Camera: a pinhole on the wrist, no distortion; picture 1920 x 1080 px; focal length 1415.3 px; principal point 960.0 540.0 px. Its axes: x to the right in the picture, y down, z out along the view. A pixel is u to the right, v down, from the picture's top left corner.
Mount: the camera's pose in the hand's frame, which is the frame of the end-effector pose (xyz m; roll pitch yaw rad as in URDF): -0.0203 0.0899 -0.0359 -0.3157 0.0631 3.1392
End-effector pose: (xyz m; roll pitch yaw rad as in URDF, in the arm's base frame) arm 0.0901 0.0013 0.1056 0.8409 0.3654 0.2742
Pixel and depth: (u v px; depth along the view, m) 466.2 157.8 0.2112
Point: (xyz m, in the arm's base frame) 0.2120 -0.0547 0.2624
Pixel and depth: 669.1 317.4 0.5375
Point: 0.3593 -0.3134 0.4037
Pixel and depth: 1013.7 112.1 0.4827
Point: 0.2337 -0.2645 0.4759
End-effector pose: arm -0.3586 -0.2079 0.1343 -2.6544 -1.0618 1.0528
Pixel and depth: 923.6 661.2 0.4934
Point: -0.4782 0.1638 -0.0551
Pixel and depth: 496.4 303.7 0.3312
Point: -0.3117 0.0899 0.0536
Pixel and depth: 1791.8 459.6 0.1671
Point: -0.3467 -0.1585 -0.0402
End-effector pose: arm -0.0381 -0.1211 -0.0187 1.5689 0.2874 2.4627
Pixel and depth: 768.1 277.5 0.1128
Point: 0.0038 -0.0541 0.0566
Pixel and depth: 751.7 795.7 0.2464
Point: 0.0840 0.0199 -0.0466
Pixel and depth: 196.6 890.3 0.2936
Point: 0.0315 0.1186 -0.1204
